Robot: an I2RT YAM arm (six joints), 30 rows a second.
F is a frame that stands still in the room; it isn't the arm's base.
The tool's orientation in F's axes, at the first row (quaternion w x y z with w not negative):
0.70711, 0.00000, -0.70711, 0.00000
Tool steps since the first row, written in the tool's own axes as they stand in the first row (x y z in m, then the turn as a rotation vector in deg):
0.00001, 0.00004, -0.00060, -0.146, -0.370, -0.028
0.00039, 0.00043, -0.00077, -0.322, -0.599, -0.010
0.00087, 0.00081, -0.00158, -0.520, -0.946, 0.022
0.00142, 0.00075, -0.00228, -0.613, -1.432, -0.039
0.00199, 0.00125, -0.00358, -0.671, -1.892, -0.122
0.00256, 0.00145, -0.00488, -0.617, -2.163, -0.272
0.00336, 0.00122, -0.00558, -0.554, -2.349, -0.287
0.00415, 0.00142, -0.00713, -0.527, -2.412, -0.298
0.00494, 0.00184, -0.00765, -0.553, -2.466, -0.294
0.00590, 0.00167, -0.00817, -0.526, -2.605, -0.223
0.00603, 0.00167, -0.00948, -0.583, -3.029, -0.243
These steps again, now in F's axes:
0.00060, 0.00004, 0.00001, 0.028, -0.370, -0.146
0.00077, 0.00043, 0.00039, 0.010, -0.599, -0.322
0.00158, 0.00081, 0.00087, -0.022, -0.946, -0.520
0.00228, 0.00075, 0.00142, 0.039, -1.432, -0.613
0.00358, 0.00125, 0.00199, 0.122, -1.892, -0.671
0.00488, 0.00145, 0.00256, 0.272, -2.163, -0.617
0.00558, 0.00122, 0.00336, 0.287, -2.349, -0.554
0.00713, 0.00142, 0.00415, 0.298, -2.412, -0.527
0.00765, 0.00184, 0.00494, 0.294, -2.466, -0.553
0.00817, 0.00167, 0.00590, 0.223, -2.605, -0.526
0.00948, 0.00167, 0.00603, 0.243, -3.029, -0.583

